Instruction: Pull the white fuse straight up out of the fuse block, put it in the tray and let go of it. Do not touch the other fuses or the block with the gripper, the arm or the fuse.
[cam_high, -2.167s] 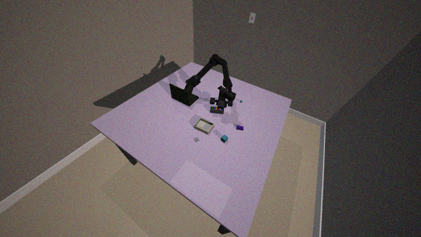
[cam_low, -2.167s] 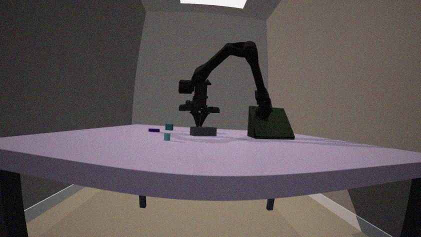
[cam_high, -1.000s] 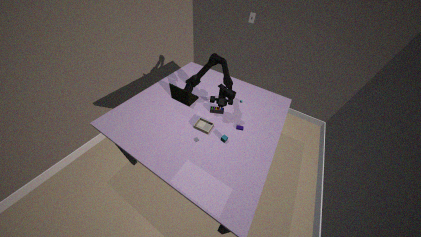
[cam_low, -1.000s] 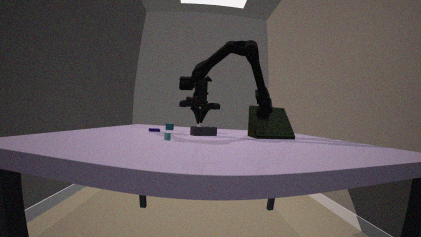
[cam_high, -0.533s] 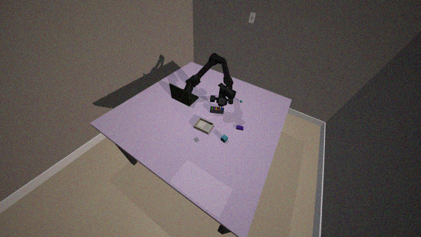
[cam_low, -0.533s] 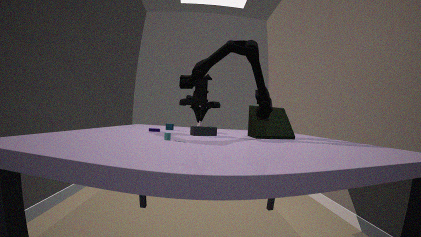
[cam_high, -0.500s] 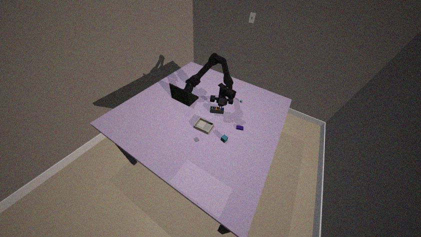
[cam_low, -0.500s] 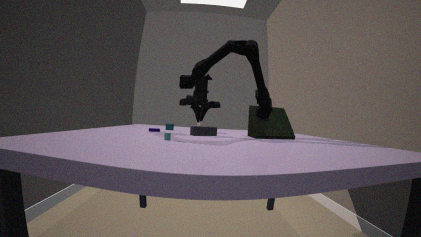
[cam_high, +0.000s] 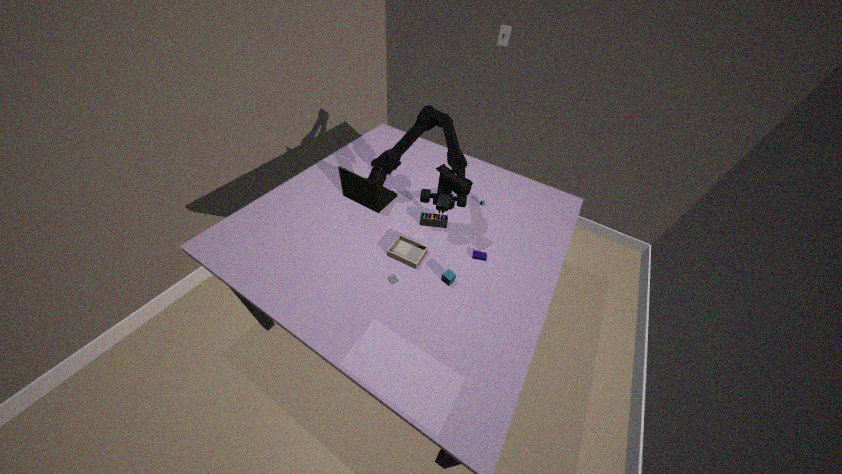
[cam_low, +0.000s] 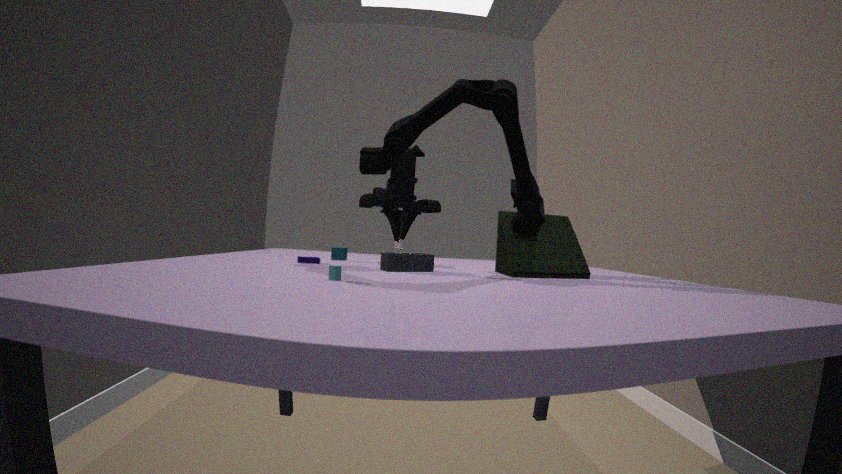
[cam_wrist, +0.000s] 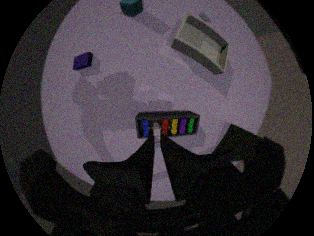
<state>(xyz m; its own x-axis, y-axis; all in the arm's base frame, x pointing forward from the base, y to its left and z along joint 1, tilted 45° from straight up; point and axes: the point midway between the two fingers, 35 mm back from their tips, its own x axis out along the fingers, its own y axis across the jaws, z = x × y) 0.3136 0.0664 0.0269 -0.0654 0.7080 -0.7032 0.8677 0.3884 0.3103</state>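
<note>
Right now my gripper tip is 220 mm to the left of the beige tray, 60 mm above it and 10 mm past it. The rest, counted from my gripper tip: small teal piece 250 mm to the left, 90 mm ahead, 60 mm below; white fuse 10 mm below; purple block 230 mm ahead, 60 mm below, 50 mm to the right.
</note>
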